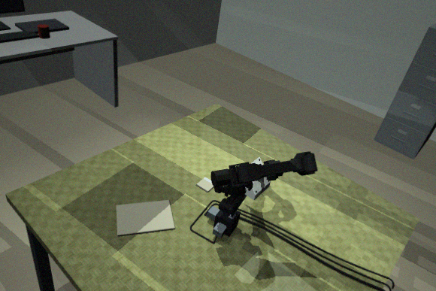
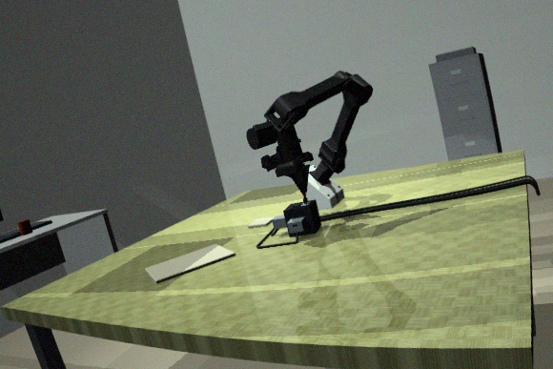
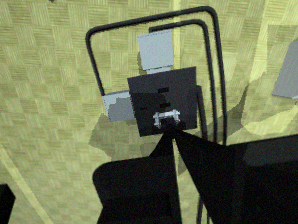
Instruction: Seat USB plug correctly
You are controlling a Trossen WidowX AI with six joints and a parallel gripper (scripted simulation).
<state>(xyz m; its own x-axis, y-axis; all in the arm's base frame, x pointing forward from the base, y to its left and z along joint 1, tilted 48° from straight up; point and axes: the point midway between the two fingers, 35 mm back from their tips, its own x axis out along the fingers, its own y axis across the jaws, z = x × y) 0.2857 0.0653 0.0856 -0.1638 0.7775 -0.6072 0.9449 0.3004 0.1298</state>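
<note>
The grey USB plug lies 20 mm below my gripper tip. Also, from my gripper tip: white card (250 mm to the right, 100 mm below, 90 mm behind); white sheet (260 mm to the right, 240 mm ahead, 100 mm below).
</note>
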